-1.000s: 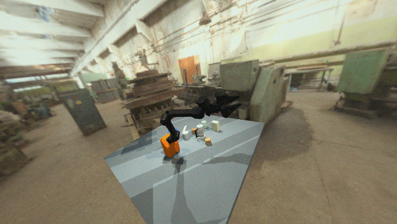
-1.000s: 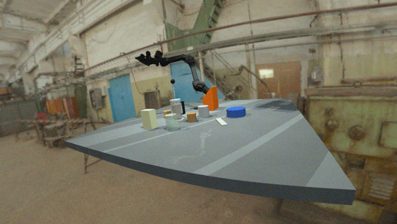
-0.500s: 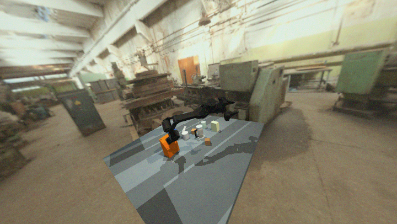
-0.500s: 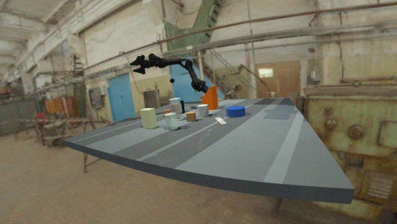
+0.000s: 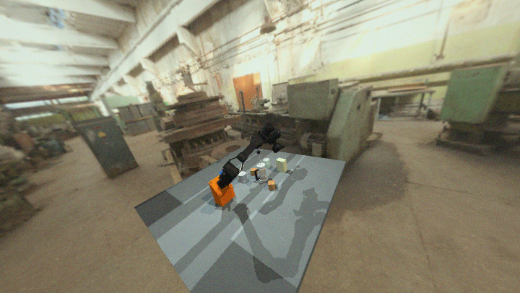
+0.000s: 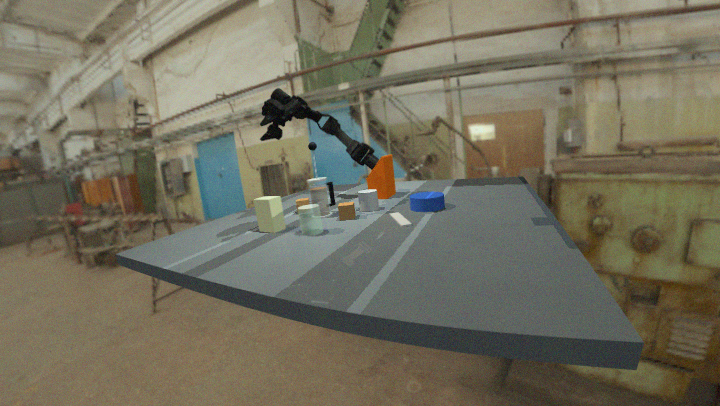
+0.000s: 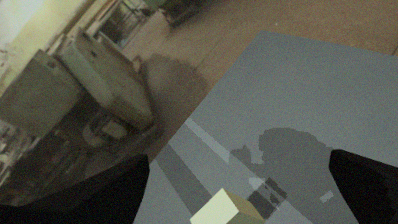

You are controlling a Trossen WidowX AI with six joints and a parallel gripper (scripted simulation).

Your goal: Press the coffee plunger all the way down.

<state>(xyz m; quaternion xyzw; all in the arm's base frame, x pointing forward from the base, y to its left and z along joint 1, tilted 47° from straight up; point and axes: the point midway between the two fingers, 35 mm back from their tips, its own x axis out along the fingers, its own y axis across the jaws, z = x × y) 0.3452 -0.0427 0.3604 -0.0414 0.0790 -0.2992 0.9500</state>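
Now: the coffee press 70 mm behind my gripper tip, 190 mm to the left of it and 210 mm below it. Also, from my gripper tip: pale yellow block: 130 mm ahead, 100 mm to the left, 280 mm below; grey cylinder: 140 mm behind, 340 mm to the left, 300 mm below; pale green cylinder: 130 mm ahead, 270 mm to the left, 300 mm below.
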